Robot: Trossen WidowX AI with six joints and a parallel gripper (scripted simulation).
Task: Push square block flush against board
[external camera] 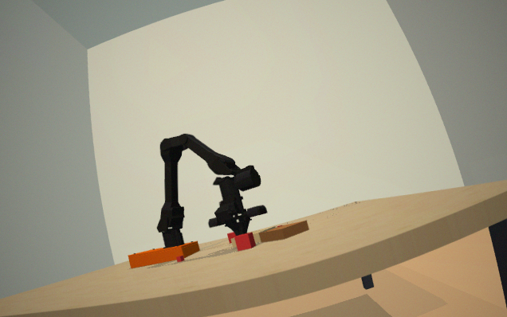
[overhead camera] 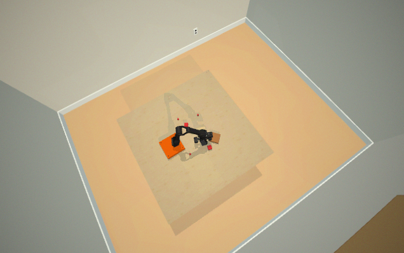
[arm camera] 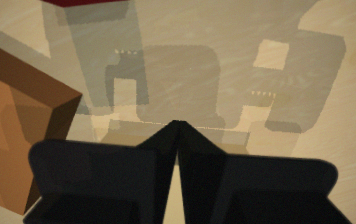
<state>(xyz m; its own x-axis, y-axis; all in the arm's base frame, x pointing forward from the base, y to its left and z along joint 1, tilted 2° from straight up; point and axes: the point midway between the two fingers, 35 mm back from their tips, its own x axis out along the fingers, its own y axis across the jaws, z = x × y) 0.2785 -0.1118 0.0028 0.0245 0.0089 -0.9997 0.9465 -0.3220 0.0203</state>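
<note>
Right now my gripper tip is 8 cm to the right of the pale board, 3 cm short of it and 1 cm below it. Also, from my gripper tip: brown square block: 13 cm ahead, 4 cm to the right, 1 cm above.
</note>
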